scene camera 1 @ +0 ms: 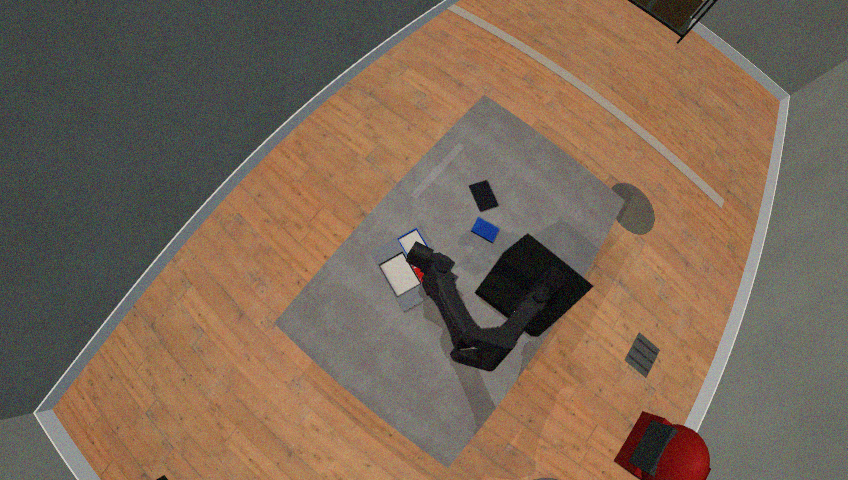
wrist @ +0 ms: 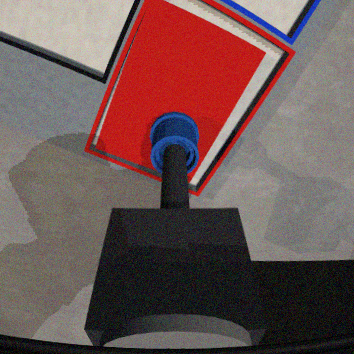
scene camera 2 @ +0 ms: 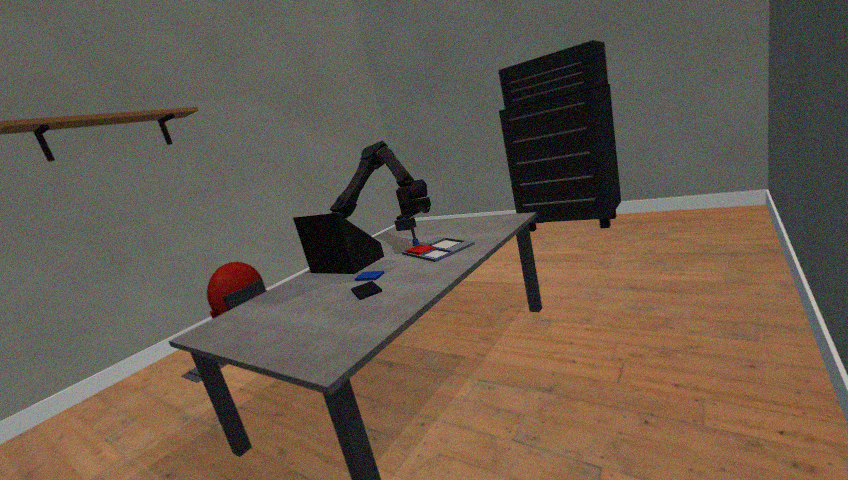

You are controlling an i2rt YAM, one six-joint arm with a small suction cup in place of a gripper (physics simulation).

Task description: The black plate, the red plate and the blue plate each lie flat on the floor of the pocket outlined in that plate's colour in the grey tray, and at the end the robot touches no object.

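Frame: origin at the arm's base, x down, y right, z back, level; centimetres.
Where they show: hand at its tool point: (wrist: pixel 174 133) (scene camera 2: pixel 416 245); arm's base at its link origin: (scene camera 1: pixel 540 291) (scene camera 2: pixel 333 229).
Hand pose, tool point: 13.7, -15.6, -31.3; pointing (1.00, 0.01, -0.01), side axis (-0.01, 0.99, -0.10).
Note:
Each offset is from my tool point to the top centre of the thing, as dx, dy, dz. "spot": to the spot under its first point. Level surfaces: height alone.
My suction gripper (scene camera 2: pixel 415 242) (wrist: pixel 174 132) has a blue cup, holds nothing, and is close above the red plate; the arm hides the cup in scene camera 1. The red plate {+1.8, -0.2, -1.4} (scene camera 1: pixel 418 273) (scene camera 2: pixel 421 249) (wrist: pixel 190 65) lies inside the red-outlined pocket of the grey tray {+2.0, -2.4, -8.7} (scene camera 1: pixel 411 302) (wrist: pixel 45 75), with pale strips of pocket floor showing beside it. The white floor of the blue-outlined pocket {spot: +2.7, +6.2, -15.5} (scene camera 1: pixel 411 239) (scene camera 2: pixel 436 253) and that of the black-outlined pocket {spot: +2.8, -7.0, -10.5} (scene camera 1: pixel 399 274) (scene camera 2: pixel 446 244) are bare. The blue plate {+2.0, +27.3, +4.2} (scene camera 1: pixel 484 229) (scene camera 2: pixel 369 275) and the black plate {+2.2, +38.9, -4.7} (scene camera 1: pixel 483 195) (scene camera 2: pixel 365 290) lie flat on the table.
A black wedge-shaped block (scene camera 1: pixel 529 279) (scene camera 2: pixel 333 246) stands at the arm's base, near the blue plate. The grey table {dx +3.1} (scene camera 1: pixel 357 333) (scene camera 2: pixel 285 333) carries the tray and plates. A red chair (scene camera 1: pixel 678 452) (scene camera 2: pixel 232 285) stands off its side. A black drawer cabinet (scene camera 2: pixel 556 142) stands beyond the table.

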